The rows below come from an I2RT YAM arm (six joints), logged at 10 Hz.
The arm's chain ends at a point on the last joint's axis. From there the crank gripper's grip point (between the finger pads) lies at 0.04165 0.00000 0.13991 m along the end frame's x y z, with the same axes.
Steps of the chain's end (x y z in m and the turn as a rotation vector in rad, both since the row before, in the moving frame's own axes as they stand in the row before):
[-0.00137, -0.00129, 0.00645, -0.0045, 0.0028, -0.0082]
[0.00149, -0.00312, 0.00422, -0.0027, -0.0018, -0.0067]
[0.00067, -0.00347, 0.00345, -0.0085, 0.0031, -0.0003]
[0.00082, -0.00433, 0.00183, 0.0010, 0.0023, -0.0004]
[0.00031, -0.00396, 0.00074, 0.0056, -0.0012, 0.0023]
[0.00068, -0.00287, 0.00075, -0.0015, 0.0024, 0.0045]
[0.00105, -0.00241, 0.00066, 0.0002, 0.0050, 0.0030]
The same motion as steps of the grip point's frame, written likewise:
[-0.00098, -0.00100, 0.00633, -0.0045, 0.0028, -0.0082]
[0.00124, -0.00302, 0.00429, -0.0027, -0.0018, -0.0067]
[0.00110, -0.00229, 0.00332, -0.0085, 0.0031, -0.0003]
[0.00114, -0.00449, 0.00173, 0.0010, 0.0023, -0.0004]
[0.00014, -0.00465, 0.00079, 0.0056, -0.0012, 0.0023]
[0.00101, -0.00247, 0.00065, -0.0015, 0.0024, 0.0045]
[0.00175, -0.00231, 0.00045, 0.0002, 0.0050, 0.0030]

